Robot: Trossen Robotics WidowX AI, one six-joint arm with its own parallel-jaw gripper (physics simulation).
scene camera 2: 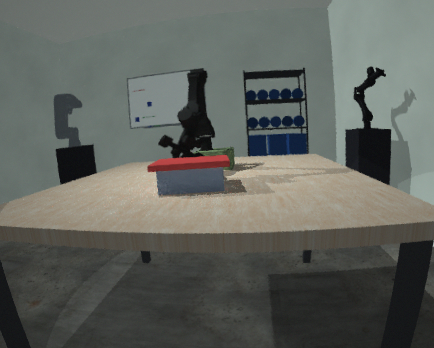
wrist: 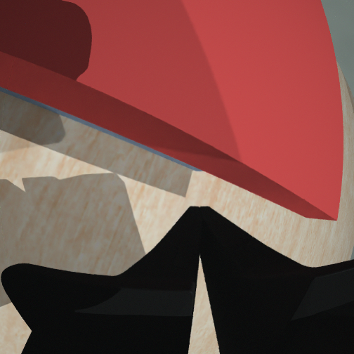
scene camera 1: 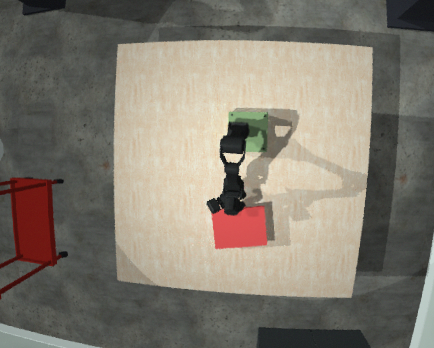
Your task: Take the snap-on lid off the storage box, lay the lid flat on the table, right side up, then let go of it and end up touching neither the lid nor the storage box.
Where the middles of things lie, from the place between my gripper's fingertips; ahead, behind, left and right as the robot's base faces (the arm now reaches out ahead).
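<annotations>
There is the red lid [scene camera 1: 248,228], and my hand is 4 cm below it. My hand is also 9 cm to the right of the lid, and it is 10 cm short of it.
</annotations>
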